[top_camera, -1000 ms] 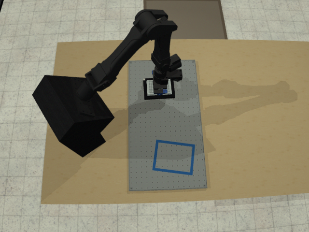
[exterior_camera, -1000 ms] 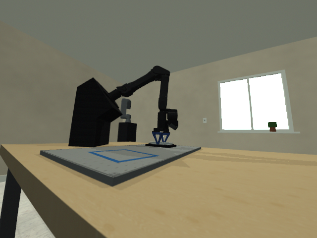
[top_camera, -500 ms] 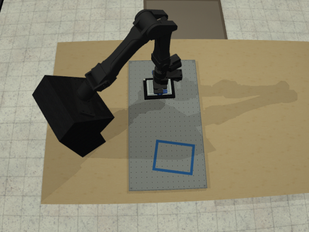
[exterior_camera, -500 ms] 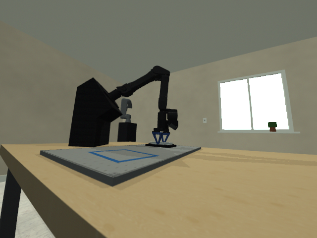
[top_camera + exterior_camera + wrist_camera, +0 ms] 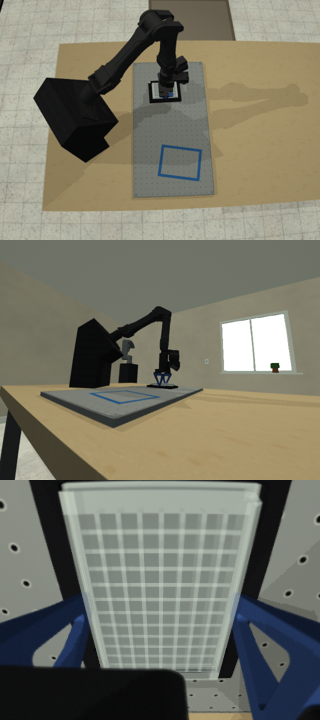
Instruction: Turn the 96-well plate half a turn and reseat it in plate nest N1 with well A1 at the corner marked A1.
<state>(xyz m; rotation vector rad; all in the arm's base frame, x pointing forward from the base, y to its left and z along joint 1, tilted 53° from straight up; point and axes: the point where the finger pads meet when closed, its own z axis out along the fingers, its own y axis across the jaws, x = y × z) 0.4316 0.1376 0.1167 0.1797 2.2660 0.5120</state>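
Now: hand 2 cm above the black plate nest N1. The rest, counted from my hand: clear 96-well plate (right at my hand); then white A1 label (8 cm behind, 5 cm to the left, 1 cm below).
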